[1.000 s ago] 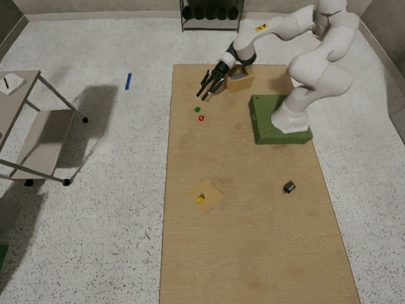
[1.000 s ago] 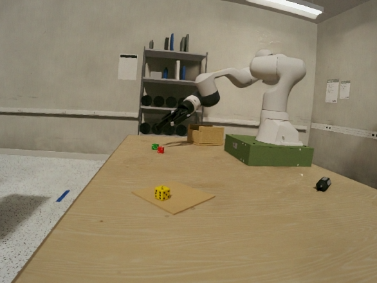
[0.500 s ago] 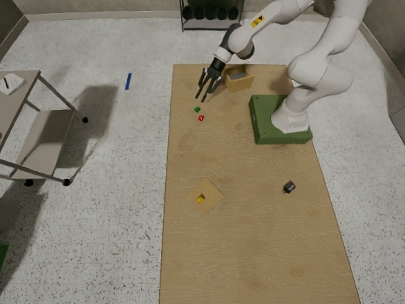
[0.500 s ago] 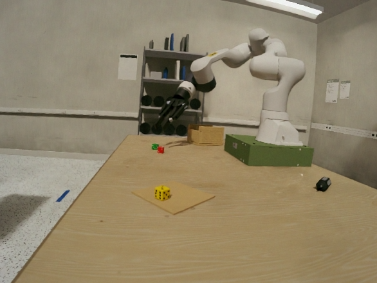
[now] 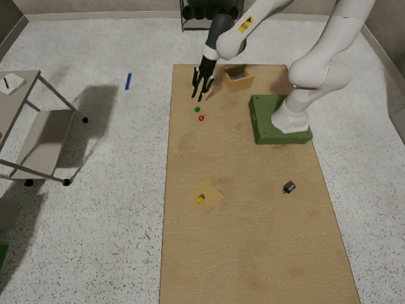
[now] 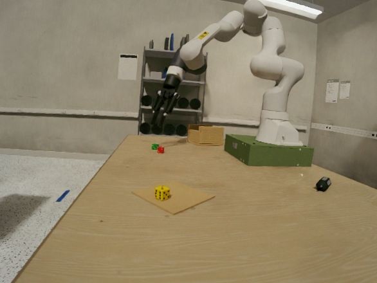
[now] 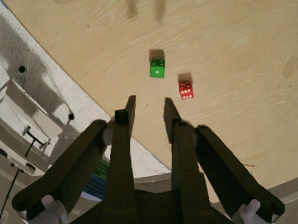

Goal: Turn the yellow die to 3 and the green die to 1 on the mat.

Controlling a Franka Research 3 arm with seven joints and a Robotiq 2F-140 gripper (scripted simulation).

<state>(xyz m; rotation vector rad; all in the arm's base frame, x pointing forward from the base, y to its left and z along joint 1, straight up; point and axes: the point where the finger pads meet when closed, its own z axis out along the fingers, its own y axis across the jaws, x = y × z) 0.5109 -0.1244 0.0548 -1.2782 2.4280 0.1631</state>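
Right now my hand is 1 cm to the right of the green die and 13 cm above it. Round my hand: wooden box 28 cm behind, 24 cm to the right, 9 cm below; tan mat 5 cm behind, 56 cm to the left, 14 cm below; red die 2 cm behind, 8 cm to the left, 13 cm below.
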